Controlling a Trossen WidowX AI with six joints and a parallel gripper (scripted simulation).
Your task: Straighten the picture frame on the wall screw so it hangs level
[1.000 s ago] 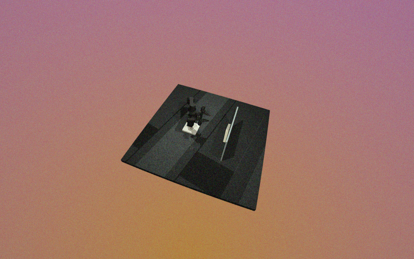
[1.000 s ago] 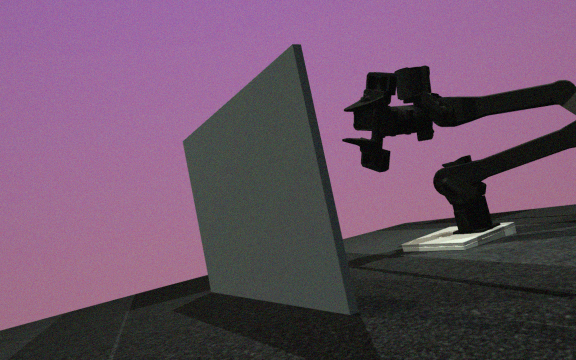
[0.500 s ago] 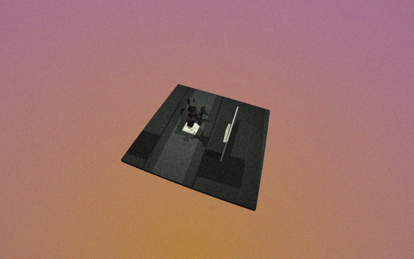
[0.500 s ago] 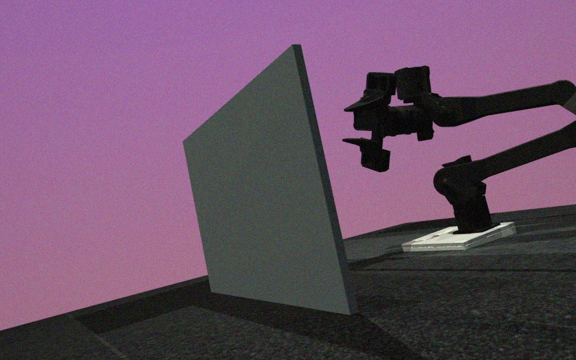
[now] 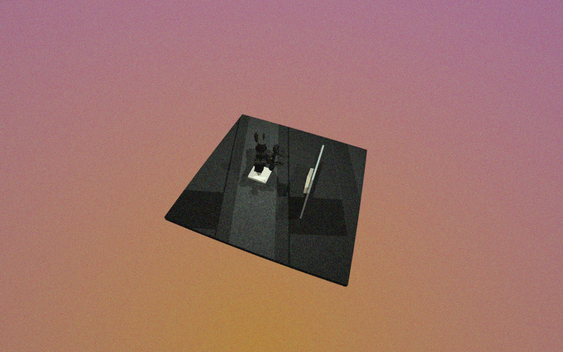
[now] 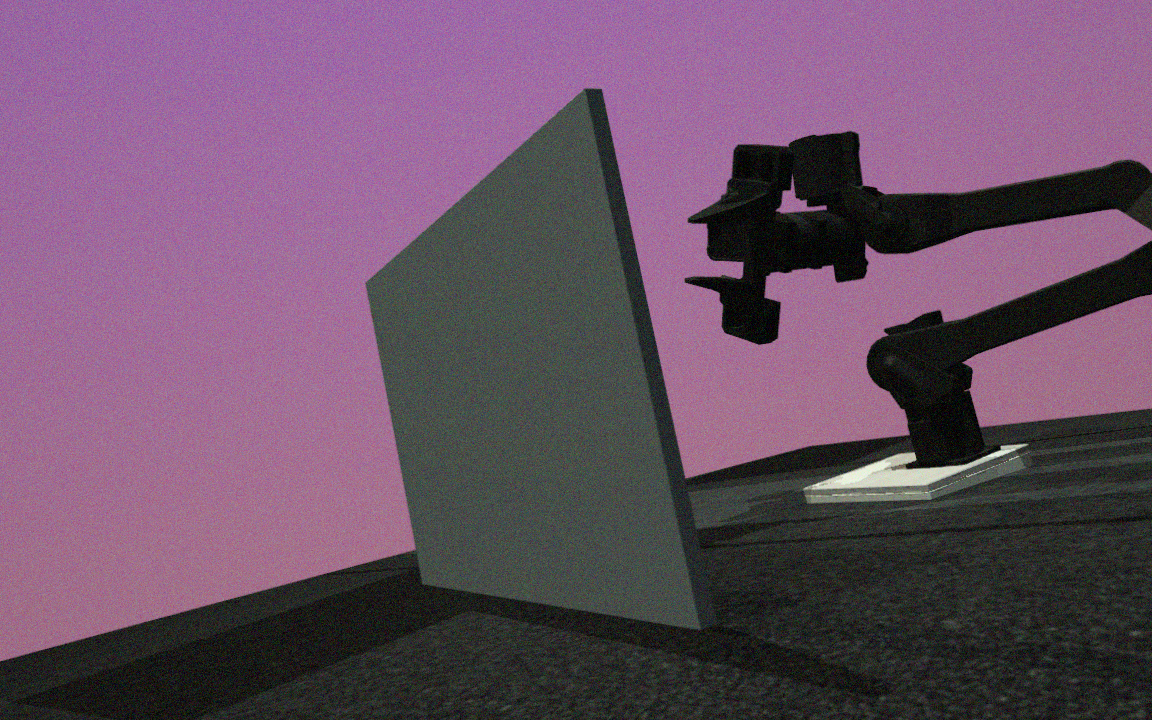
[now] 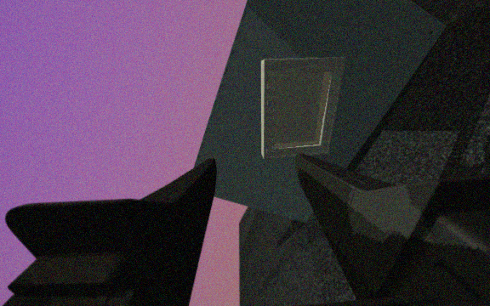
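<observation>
The picture frame lies 200 mm ahead of my gripper tip, 90 mm below it and 40 mm to the right of it. Also, from my gripper tip: wall panel: 210 mm ahead, 100 mm below, 30 mm to the right.
</observation>
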